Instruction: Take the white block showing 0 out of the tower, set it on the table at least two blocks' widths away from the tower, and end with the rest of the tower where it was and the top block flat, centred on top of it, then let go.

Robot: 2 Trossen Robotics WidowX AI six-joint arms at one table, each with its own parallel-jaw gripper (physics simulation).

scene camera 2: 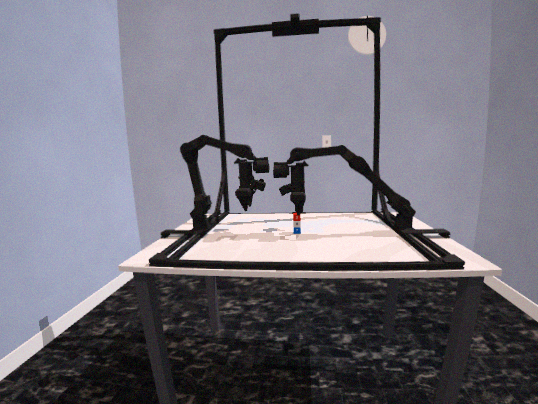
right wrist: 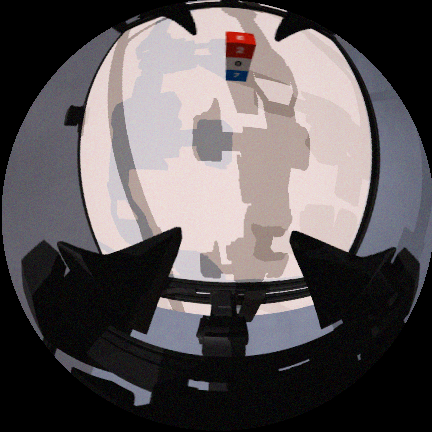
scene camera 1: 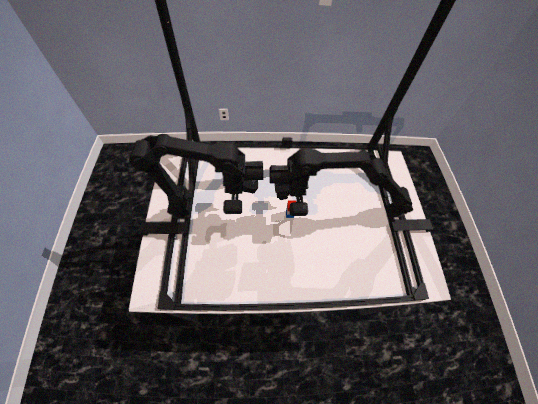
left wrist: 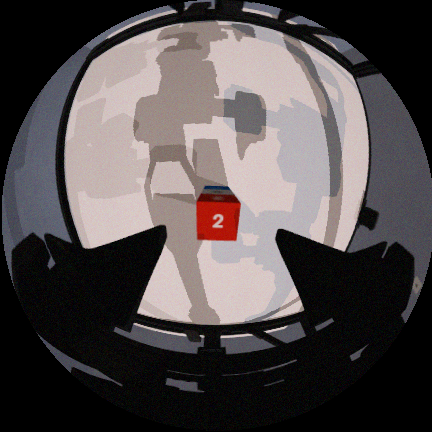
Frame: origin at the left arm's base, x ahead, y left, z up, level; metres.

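Where they show: left gripper, fingertip midpoint: point(scene camera 2: 298, 212) point(scene camera 1: 294, 202) point(left wrist: 222, 232); right gripper, fingertip midpoint: point(scene camera 2: 248, 208) point(right wrist: 237, 234) point(scene camera 1: 235, 200); left arm's base, origin of the base link: point(scene camera 2: 403, 227) point(scene camera 1: 395, 210) point(left wrist: 211, 332); right arm's base, origin of the base link: point(scene camera 2: 200, 228) point(right wrist: 223, 297) point(scene camera 1: 181, 212).
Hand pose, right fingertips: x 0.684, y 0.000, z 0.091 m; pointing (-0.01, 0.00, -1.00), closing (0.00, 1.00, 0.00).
Observation:
Each offset is from my right fingertips to the top centre of the thing. "spot": to the spot under its first point. Level surfaces: height alone.
The tower stands upright: a red block showing 2 @(dx -0.217, dy +0.002, dz -0.024 m) point(scene camera 1: 291, 204) point(scene camera 2: 296, 217) point(left wrist: 210, 230) point(right wrist: 240, 50) on top, the white block showing 0 @(dx -0.217, dy +0.002, dz -0.052 m) point(scene camera 2: 297, 224) point(right wrist: 238, 64) in the middle, and a blue block showing 7 @(dx -0.217, dy +0.002, dz -0.081 m) point(scene camera 1: 289, 214) point(scene camera 2: 297, 231) point(right wrist: 236, 76) at the bottom. My left gripper point(scene camera 1: 299, 208) point(scene camera 2: 299, 212) point(left wrist: 222, 232) point(right wrist: 235, 32) is open and empty, pointing down just above and slightly behind the tower, its fingertips spread wider than the red block. My right gripper point(scene camera 1: 232, 206) point(scene camera 2: 245, 208) point(right wrist: 237, 234) is open and empty, above the table to the left of the tower in both scene views.
The white table @(dz -0.110 m) point(scene camera 1: 300, 270) point(scene camera 2: 320, 252) carries arm shadows. A black frame @(spot: dx -0.211, dy +0.363, dz -0.090 m) point(scene camera 1: 295, 303) point(scene camera 2: 300, 264) runs along its edges, with uprights point(scene camera 2: 377, 120) at the sides. Both wrists hang close together above the middle of the table.

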